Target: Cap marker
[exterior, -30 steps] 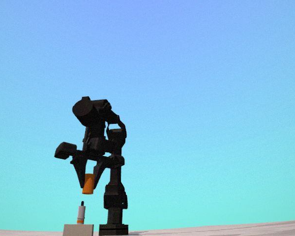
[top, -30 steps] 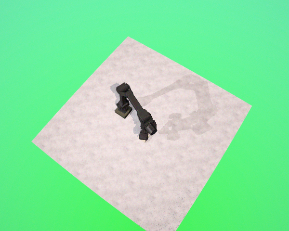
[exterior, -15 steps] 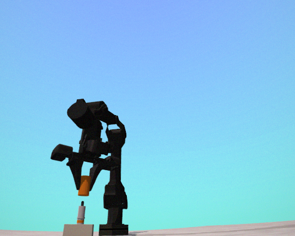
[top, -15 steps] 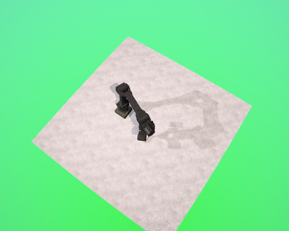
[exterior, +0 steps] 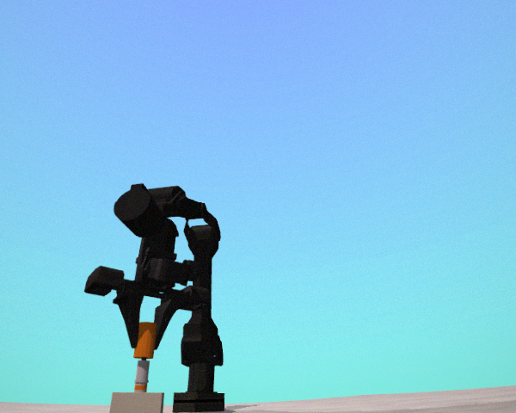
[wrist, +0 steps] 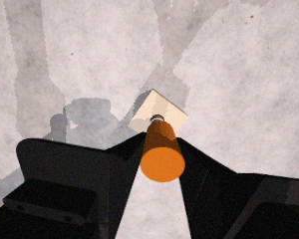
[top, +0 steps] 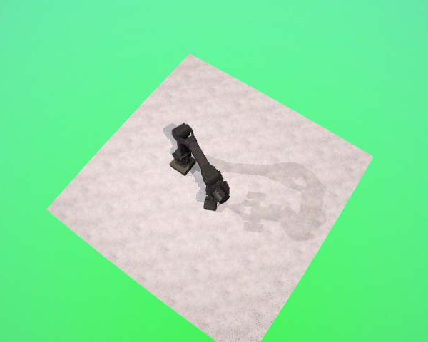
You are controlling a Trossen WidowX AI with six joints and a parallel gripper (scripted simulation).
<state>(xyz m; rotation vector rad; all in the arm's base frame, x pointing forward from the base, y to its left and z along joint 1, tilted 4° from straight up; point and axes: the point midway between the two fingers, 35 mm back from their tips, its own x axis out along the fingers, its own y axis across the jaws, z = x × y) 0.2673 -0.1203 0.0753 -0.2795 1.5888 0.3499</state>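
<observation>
The tan holder block lies 7 cm below my gripper tip. Round my gripper tip: orange cap: 1 cm above.
</observation>
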